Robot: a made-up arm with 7 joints.
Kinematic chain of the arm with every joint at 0, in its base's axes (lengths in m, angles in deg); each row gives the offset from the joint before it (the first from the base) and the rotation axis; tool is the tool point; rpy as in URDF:
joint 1: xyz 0 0 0.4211 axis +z
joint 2: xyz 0 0 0 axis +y
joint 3: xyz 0 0 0.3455 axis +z
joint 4: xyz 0.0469 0 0 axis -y
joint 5: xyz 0.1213 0 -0.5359 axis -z
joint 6: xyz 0 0 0 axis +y
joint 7: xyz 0.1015 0 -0.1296 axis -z
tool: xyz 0 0 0 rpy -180 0 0
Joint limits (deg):
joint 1: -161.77..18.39
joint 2: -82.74..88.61
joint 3: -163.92..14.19
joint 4: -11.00..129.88
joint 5: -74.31..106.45
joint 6: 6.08..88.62
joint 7: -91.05..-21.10
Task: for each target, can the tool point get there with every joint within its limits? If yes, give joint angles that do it. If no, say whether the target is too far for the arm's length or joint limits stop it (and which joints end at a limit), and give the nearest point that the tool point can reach.
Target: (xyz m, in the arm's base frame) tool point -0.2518 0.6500 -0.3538
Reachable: no: joint limits stop it (at a limit: joint 2, joint 3) | nearest point -0.2313 0.5971 -0.2196 | short by 0.146 m
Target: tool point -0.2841 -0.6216 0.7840
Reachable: yes | joints -43.41 -29.79 -61.03 67.18 -30.41 29.74 -58.26
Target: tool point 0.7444 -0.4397 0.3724
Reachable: yes | joints -25.07 32.68 -7.77 84.77 -42.63 28.04 -37.63
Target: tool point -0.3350 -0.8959 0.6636
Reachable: yes | joints -110.18 37.27 -2.38 117.13 89.63 45.11 -54.06
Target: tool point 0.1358 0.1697 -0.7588
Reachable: no: too far | nearest point 0.2093 0.1482 -0.3206 | short by 0.445 m
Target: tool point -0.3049 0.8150 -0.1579
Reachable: no: joint limits stop it (at a limit: joint 2, joint 3) | nearest point -0.2887 0.7718 -0.1049 | short by 0.070 m
